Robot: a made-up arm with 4 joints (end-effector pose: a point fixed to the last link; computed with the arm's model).
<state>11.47 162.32 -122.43 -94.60</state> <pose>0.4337 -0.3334 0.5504 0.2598 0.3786 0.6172 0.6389</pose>
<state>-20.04 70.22 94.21 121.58</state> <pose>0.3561 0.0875 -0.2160 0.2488 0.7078 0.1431 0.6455</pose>
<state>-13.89 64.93 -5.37 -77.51</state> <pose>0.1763 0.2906 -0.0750 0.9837 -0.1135 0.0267 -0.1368</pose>
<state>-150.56 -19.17 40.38 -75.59</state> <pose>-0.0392 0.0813 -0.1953 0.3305 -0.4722 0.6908 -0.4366</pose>
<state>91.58 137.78 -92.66 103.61</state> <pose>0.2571 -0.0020 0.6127 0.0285 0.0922 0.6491 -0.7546</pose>
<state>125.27 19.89 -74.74 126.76</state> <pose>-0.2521 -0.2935 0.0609 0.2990 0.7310 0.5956 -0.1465</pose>
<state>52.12 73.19 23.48 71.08</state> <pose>-0.2967 0.0192 0.0886 0.1692 0.8419 0.3801 0.3436</pose>
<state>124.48 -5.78 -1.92 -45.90</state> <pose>0.1900 -0.2093 -0.3921 0.4781 -0.0826 -0.3997 0.7777</pose>
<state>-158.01 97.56 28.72 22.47</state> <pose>0.5403 -0.6744 0.1012 0.3820 -0.0728 -0.7866 -0.4797</pose>
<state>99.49 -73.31 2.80 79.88</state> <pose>0.5435 -0.2212 -0.1915 0.6544 0.1041 0.0521 0.7471</pose>
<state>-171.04 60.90 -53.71 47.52</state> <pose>0.2782 -0.7632 0.2145 0.2767 -0.1242 0.8139 0.4956</pose>
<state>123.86 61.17 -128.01 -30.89</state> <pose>-0.3759 -0.2491 0.3439 0.6093 -0.4230 0.6460 0.1804</pose>
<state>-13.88 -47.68 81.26 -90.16</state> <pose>0.2851 -0.6508 0.0578 0.1977 -0.7693 -0.2299 0.5624</pose>
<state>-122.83 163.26 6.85 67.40</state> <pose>0.4312 -0.0354 0.5971 0.0374 -0.4539 0.8072 -0.3755</pose>
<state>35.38 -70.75 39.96 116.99</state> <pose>0.3058 -0.5634 0.0198 0.8416 0.2011 0.4197 0.2741</pose>
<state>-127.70 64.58 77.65 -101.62</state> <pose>0.2442 -0.5157 -0.2296 0.2499 -0.8144 0.0483 -0.5214</pose>
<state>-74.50 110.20 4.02 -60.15</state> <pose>0.6810 0.0958 0.1999 0.7460 0.2236 -0.2841 -0.5592</pose>
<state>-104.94 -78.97 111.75 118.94</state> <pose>-0.1671 -0.1923 0.3919 0.3094 0.5688 0.5123 -0.5642</pose>
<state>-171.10 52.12 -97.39 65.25</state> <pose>0.0264 -0.7349 0.2284 0.6128 -0.0501 0.7445 0.2602</pose>
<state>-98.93 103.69 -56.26 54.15</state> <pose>0.6219 -0.2449 0.5372 0.1543 -0.7657 0.5321 0.3267</pose>
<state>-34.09 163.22 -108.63 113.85</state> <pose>0.3936 -0.4478 0.5027 0.7395 -0.3790 -0.3156 0.4581</pose>
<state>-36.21 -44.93 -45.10 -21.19</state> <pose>0.0416 -0.2928 -0.3757 0.6474 -0.4624 0.0942 -0.5984</pose>
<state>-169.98 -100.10 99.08 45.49</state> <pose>0.1071 0.2116 0.5255 0.2687 0.5633 0.5624 -0.5425</pose>
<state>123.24 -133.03 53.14 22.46</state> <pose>0.5580 -0.1454 0.5838 0.1798 -0.6856 -0.5221 0.4743</pose>
